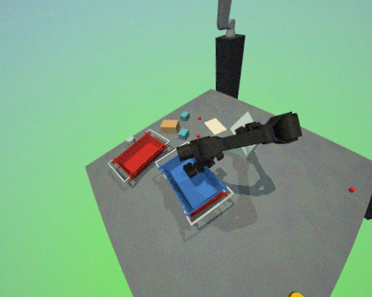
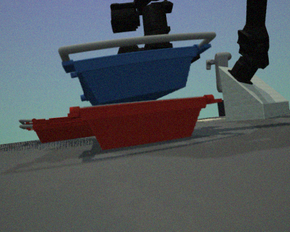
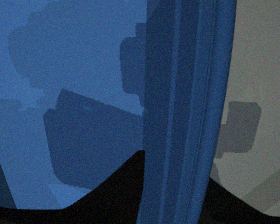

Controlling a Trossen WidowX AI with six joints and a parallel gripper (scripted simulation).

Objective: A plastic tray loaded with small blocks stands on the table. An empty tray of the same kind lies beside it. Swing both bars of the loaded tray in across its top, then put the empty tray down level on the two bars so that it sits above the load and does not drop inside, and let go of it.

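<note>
Now: the blue tray 80 mm ahead of my gripper tip, 10 mm to the right of it and 30 mm above it. Also, from my gripper tip: grey cylinder 220 mm ahead, 540 mm to the right, 60 mm below; cream sheet 330 mm behind, 270 mm to the right, 90 mm below; orange box 80 mm behind, 480 mm to the right, 60 mm below.
</note>
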